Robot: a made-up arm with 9 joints. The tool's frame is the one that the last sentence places. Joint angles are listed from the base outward.
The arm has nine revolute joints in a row. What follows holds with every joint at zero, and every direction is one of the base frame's. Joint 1 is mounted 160.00 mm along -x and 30.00 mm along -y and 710.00 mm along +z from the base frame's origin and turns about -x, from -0.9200 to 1.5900 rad. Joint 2 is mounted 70.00 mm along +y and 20.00 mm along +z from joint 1 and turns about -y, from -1.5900 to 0.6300 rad. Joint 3 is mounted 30.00 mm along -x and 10.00 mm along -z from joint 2 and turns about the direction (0.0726, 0.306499, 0.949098), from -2.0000 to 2.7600 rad. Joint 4 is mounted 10.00 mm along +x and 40.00 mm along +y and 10.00 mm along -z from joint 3 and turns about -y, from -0.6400 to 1.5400 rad. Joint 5 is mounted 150.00 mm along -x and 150.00 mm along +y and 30.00 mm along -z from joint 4 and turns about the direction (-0.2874, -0.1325, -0.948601), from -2.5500 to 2.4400 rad. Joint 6 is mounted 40.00 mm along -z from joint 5 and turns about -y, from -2.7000 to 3.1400 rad. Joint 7 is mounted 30.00 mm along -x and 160.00 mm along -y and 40.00 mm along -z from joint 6 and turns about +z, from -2.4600 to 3.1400 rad. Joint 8 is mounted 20.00 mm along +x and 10.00 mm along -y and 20.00 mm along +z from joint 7 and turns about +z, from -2.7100 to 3.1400 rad. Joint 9 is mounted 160.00 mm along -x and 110.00 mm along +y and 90.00 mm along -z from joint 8 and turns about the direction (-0.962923, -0.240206, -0.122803), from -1.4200 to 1.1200 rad. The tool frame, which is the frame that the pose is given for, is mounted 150.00 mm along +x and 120.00 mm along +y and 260.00 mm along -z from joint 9; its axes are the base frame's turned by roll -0.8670, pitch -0.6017 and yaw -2.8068 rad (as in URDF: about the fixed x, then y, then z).
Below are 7 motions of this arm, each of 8 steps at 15 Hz.
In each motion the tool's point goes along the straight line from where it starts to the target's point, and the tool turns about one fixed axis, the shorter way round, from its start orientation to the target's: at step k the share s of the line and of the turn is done. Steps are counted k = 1, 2, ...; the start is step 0. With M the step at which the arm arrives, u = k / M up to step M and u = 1 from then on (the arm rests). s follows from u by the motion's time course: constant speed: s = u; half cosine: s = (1 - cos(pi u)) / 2; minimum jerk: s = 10 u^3 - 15 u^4 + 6 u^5.
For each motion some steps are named. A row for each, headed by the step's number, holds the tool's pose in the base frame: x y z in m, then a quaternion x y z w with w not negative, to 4 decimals.
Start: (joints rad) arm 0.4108 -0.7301 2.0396 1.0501 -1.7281 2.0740 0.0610 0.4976 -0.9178
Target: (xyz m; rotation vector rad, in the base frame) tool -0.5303 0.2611 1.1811 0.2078 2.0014 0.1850
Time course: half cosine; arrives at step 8
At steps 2, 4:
2: -0.6017 -0.1251 1.1415 0.4134 0.6361 0.4292 0.4901
4: -0.5721 0.0349 1.1579 0.2873 0.7457 0.2928 0.5251

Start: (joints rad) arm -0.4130 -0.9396 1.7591 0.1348 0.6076 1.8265 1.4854 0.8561 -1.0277
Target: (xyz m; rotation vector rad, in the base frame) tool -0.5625 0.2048 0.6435 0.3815 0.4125 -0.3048
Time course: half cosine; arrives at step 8
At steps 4, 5, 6, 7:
4: -0.4108 0.1014 0.4722 0.0187 -0.0048 -0.2288 0.9733
5: -0.4688 0.1409 0.5378 0.0842 0.0755 -0.2004 0.9732
6: -0.5181 0.1745 0.5933 0.1390 0.1429 -0.1745 0.9643
7: -0.5510 0.1969 0.6305 0.1750 0.1873 -0.1563 0.9539

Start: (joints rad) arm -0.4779 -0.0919 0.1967 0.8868 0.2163 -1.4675 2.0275 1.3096 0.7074
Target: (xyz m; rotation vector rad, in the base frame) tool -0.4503 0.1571 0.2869 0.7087 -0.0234 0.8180
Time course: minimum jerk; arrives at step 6
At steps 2, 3, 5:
2: -0.5366 0.2261 0.3833 0.2901 0.0893 0.1134 0.9460
3: -0.5049 0.2008 0.3479 0.3110 0.0529 0.2174 0.9237
5: -0.4542 0.1602 0.2912 0.3359 -0.0066 0.3775 0.8629

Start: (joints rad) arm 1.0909 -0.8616 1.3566 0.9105 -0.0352 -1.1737 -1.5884 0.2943 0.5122
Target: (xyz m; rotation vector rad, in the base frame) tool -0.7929 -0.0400 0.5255 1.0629 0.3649 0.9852
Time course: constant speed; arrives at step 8
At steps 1, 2, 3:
1: -0.7007 -0.1577 0.7030 0.6141 0.4027 0.4700 0.4896
2: -0.7139 -0.1409 0.6776 0.6002 0.3715 0.4707 0.5294
3: -0.7270 -0.1241 0.6523 0.5845 0.3393 0.4701 0.5676

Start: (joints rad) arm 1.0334 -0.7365 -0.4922 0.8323 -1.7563 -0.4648 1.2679 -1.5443 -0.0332
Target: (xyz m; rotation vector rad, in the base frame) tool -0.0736 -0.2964 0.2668 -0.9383 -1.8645 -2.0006
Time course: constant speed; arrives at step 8
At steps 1, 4, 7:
1: -0.4052 -0.3465 0.3659 0.7128 0.3705 0.5933 0.0525
4: -0.2631 -0.3251 0.3234 -0.5633 -0.5030 -0.6551 0.0246
7: -0.1210 -0.3036 0.2810 -0.3859 -0.6105 -0.6843 0.1005

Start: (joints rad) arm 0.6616 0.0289 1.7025 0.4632 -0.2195 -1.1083 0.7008 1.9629 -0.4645
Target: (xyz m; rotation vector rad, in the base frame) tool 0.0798 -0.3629 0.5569 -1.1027 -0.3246 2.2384
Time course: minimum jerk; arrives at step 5
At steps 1, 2, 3, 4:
1: 0.0598 -0.4210 0.6188 -0.4079 -0.0236 0.8685 0.2807
2: 0.0653 -0.4050 0.6017 -0.4109 -0.0510 0.8634 0.2884
3: 0.0731 -0.3825 0.5777 -0.4144 -0.0894 0.8549 0.2989
4: 0.0786 -0.3665 0.5607 -0.4166 -0.1167 0.8481 0.3060

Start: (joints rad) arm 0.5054 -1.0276 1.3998 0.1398 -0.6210 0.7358 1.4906 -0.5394 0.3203
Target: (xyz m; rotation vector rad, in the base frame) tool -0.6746 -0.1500 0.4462 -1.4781 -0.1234 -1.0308
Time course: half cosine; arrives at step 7
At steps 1, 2, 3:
1: -0.6895 0.1554 0.8523 -0.3580 0.5320 -0.3065 0.7035
2: -0.6873 0.1109 0.7931 -0.4138 0.4558 -0.3382 0.7118
3: -0.6842 0.0464 0.7074 -0.4871 0.3380 -0.3780 0.7111

